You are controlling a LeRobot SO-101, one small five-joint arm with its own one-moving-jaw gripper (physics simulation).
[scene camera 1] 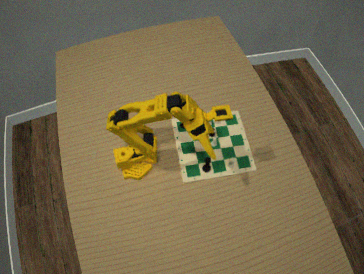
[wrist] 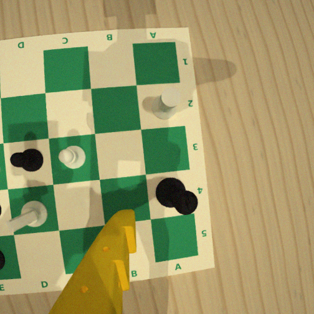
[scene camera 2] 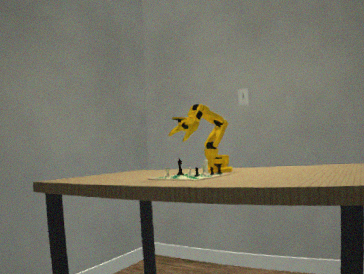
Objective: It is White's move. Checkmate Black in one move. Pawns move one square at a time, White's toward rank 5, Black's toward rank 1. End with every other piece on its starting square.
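Places are measured from the arm's base along level axes (x back, y right, z up), in centimetres.
Where they show: hand, tool point: (scene camera 1: 212, 132) (scene camera 2: 183, 140); arm's base, link origin: (scene camera 1: 141, 161).
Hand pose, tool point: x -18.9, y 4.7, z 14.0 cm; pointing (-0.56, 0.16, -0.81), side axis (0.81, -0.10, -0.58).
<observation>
Each offset is from my tool point to the top centre of the thing. Level surfaces: height alone.
My gripper (scene camera 1: 214, 155) (scene camera 2: 176, 138) (wrist: 128, 220) is open and empty, high above the board (wrist: 201, 250); one jaw shows in the wrist view, its tip over the B4–B5 edge. A tall black king-like piece @(dx +1.6, dy +3.2, dz -7.0 cm) (scene camera 1: 207, 166) (scene camera 2: 180, 167) (wrist: 170, 192) stands on A4, right of that tip. A flat-topped white piece @(dx -5.6, dy +4.4, dz -10.1 cm) (scene camera 1: 231, 163) (scene camera 2: 167, 173) (wrist: 167, 104) stands on A2. A white pawn (wrist: 75, 157) stands on C3, beside a black pawn (wrist: 31, 160) on D3. A taller white piece @(dx +0.5, dy -8.0, dz -9.4 cm) (scene camera 2: 204, 167) (wrist: 35, 214) stands on D4. Two black pieces on column E are cut off at the wrist view's left edge.
The chessboard (scene camera 1: 186, 178) (scene camera 2: 153, 179) lies on the wooden table @(dz -13.9 cm) (scene camera 1: 150, 220) (scene camera 2: 300, 177), in front of the arm's base (scene camera 1: 132, 157) (scene camera 2: 220, 163). The arm hides part of the board in scene camera 1. Arm shadows fall across the board and table.
</observation>
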